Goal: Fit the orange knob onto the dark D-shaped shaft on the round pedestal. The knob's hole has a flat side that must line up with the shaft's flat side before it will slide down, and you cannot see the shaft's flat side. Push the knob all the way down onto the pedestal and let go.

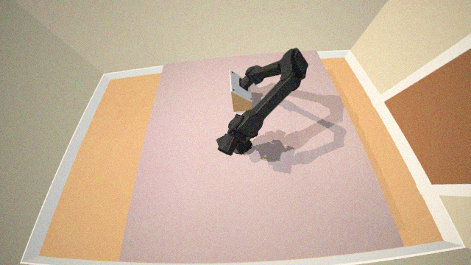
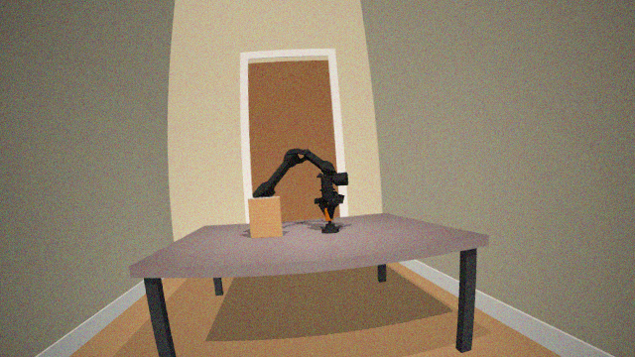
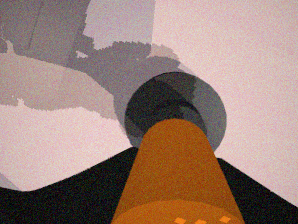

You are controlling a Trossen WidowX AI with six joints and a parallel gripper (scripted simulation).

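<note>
Right now my gripper tip is 2 cm below the orange knob. The rest, counted from my gripper tip: dark pedestal (4 cm below).
</note>
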